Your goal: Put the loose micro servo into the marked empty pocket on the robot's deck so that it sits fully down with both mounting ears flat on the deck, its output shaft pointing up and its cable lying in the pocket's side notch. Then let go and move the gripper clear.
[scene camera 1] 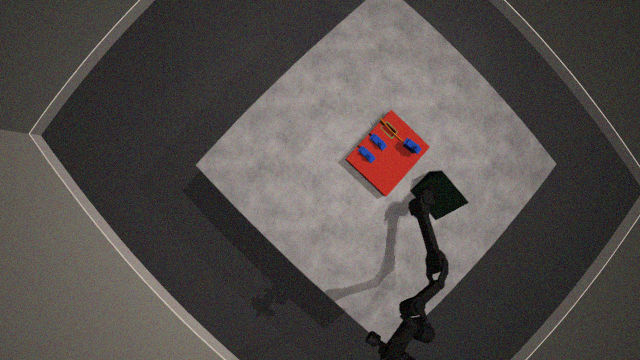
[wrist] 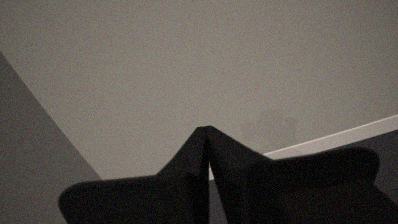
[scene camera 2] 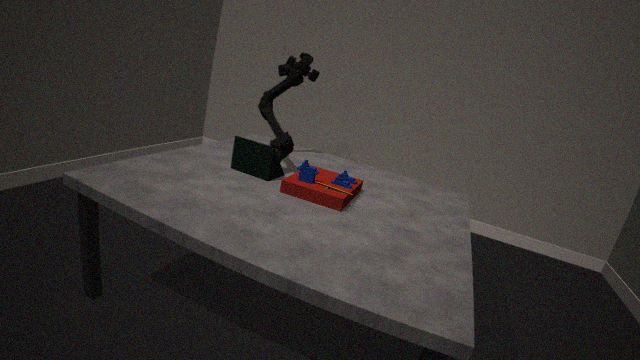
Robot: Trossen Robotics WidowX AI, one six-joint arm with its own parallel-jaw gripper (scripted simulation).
Labels:
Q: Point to a red deck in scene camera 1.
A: At 387, 169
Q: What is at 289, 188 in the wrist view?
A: The gripper.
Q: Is the gripper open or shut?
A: Shut.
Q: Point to a red deck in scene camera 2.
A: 290, 185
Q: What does the gripper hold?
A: Nothing.

